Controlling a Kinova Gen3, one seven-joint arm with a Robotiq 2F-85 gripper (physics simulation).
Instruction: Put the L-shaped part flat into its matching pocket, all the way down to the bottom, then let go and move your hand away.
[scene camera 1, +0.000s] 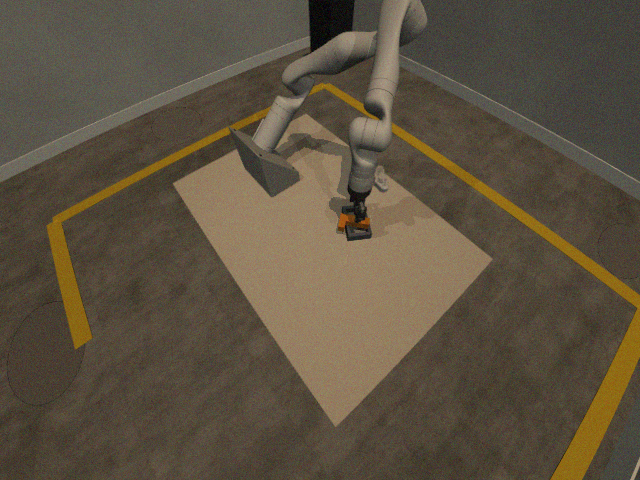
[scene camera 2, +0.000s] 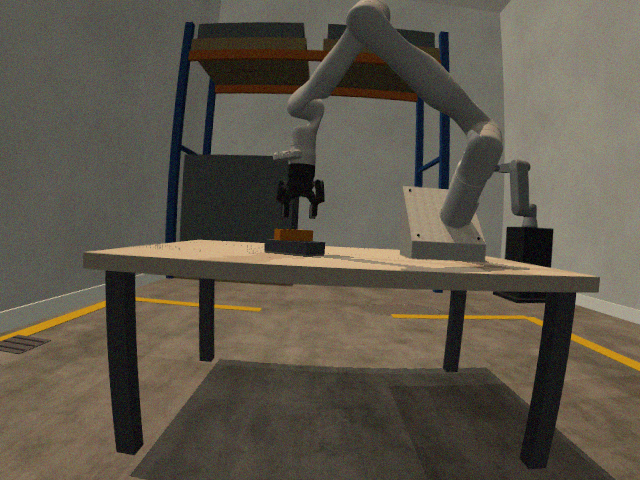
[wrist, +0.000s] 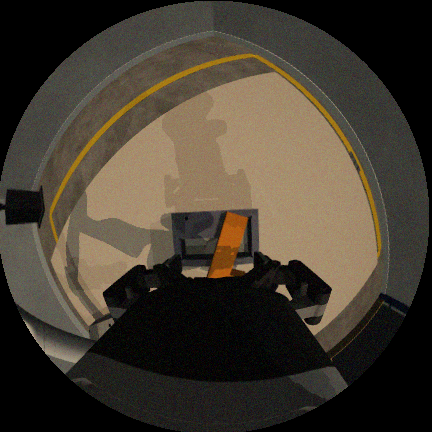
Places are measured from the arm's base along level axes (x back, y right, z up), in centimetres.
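Pixels of known places: gripper, fingertip midpoint: (scene camera 1: 355, 211) (scene camera 2: 298, 218) (wrist: 216, 261); arm's base, link origin: (scene camera 1: 263, 146) (scene camera 2: 453, 217).
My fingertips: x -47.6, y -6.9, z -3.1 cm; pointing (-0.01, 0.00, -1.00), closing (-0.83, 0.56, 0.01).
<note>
For each thing: its top centre in the pictures, then the offset to it from my fingertips.
- orange L-shaped part, top centre: (wrist: 235, 255) (scene camera 2: 291, 229) (scene camera 1: 354, 222) dx -1.9, dy +1.8, dz -3.3 cm
- dark pocket block, top centre: (wrist: 215, 239) (scene camera 2: 294, 240) (scene camera 1: 356, 219) dx -0.7, dy -1.4, dz -6.2 cm
The orange L-shaped part (scene camera 1: 342, 222) (scene camera 2: 293, 235) (wrist: 232, 235) rests on top of the dark pocket block (scene camera 1: 359, 238) (scene camera 2: 294, 248) (wrist: 200, 219). It is turned askew to the pocket, stands above the block's rim in scene camera 2, and one leg sticks out past the block's side in scene camera 1. In the wrist view one leg runs slantwise across the pocket opening and over the rim; the other leg is mostly hidden by the gripper body. My gripper (scene camera 1: 360, 214) (scene camera 2: 299, 212) (wrist: 216, 261) is open and empty, a little above the part, not touching it.
The block stands on the pale table top (scene camera 1: 310, 310) (scene camera 2: 341, 274). The arm's grey wedge base (scene camera 1: 263, 167) (scene camera 2: 447, 251) stands on the same table. Behind are a blue-posted rack (scene camera 2: 178, 129) and a black pedestal (scene camera 2: 535, 248) with a small arm.
</note>
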